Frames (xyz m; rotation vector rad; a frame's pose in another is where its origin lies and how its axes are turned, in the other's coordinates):
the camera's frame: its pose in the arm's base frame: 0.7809 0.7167 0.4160 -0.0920 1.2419 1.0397
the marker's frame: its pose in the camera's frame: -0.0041 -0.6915 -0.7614 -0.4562 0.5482 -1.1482
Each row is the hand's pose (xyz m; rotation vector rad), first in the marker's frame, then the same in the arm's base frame.
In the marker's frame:
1: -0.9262 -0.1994 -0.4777 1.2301 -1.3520 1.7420
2: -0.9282 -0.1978 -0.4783 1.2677 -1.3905 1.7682
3: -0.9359 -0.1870 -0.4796 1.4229 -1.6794 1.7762
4: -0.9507 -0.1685 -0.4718 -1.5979 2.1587 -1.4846
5: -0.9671 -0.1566 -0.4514 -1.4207 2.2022 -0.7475
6: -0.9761 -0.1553 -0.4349 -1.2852 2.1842 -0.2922
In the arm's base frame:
1: 0.1401 -0.1626 0.7106 1.1118 0.5918 1.1901
2: 0.1377 -0.1617 0.7111 1.1665 0.5557 1.1907
3: 0.1255 -0.1564 0.7100 1.3518 0.2797 1.1838
4: 0.1089 -0.1379 0.7077 1.5452 -0.2920 1.0865
5: 0.1024 -0.1099 0.7086 1.5732 -0.9355 0.8767
6: 0.1051 -0.0916 0.7115 1.4971 -1.3307 0.6999

